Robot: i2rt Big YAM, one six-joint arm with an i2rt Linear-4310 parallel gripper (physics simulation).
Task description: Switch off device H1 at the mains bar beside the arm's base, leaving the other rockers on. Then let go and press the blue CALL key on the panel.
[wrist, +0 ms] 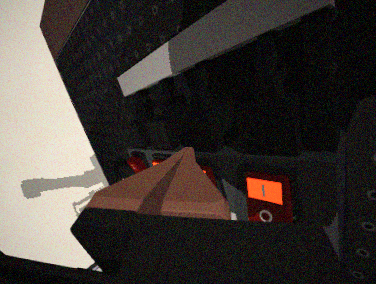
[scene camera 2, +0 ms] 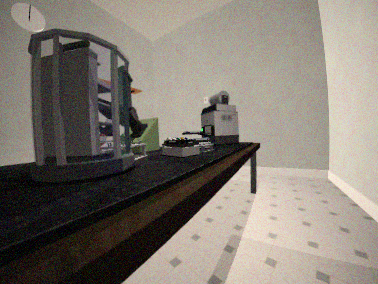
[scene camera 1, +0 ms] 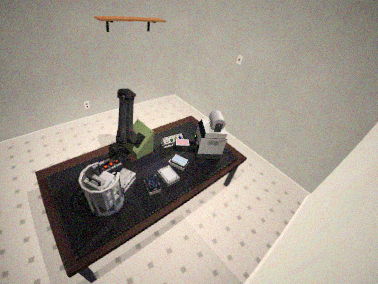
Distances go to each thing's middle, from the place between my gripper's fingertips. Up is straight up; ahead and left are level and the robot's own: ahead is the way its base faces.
Scene:
My hand is 5 cm to the right of the SH2 rocker switch (wrist: 269, 197) and 3 cm short of it. Also, from my hand: carousel rack (scene camera 2: 79, 104) (28 cm ahead, 21 cm to the right, 12 cm above).

